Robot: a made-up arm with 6 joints.
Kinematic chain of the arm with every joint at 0, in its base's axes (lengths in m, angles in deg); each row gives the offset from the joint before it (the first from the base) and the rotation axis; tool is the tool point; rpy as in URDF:
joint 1: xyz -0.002 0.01 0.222 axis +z
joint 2: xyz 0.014 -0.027 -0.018 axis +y
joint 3: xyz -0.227 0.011 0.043 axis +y
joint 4: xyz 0.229 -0.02 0.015 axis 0.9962 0 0.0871
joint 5: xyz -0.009 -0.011 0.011 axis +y
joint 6: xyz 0.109 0.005 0.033 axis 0.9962 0 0.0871
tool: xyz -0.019 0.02 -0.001 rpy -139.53 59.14 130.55
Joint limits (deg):
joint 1: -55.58..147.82
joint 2: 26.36..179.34
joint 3: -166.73..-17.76
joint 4: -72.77..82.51
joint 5: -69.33..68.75
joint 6: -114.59..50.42
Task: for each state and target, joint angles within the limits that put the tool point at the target. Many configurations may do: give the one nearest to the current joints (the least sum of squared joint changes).
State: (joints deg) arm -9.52 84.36 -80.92 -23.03 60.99 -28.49
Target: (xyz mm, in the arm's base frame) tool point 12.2 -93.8 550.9
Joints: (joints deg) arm -38.59 38.20 -85.99 -39.77 68.75 -34.20
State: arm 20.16 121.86 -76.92 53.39 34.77 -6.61
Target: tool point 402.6 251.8 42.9
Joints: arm 33.86 156.05 -107.60 54.47 23.59 -2.42
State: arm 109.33 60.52 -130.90 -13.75 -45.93 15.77
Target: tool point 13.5 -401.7 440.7
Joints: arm 92.74 26.36 -158.12 -15.14 -59.19 18.31
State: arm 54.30 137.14 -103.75 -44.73 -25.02 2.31
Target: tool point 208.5 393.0 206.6
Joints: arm 56.64 127.84 -84.63 -50.35 -30.70 2.63
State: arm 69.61 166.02 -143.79 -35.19 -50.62 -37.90
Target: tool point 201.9 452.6 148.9
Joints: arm 60.40 166.17 -130.77 -42.28 -69.33 -33.28
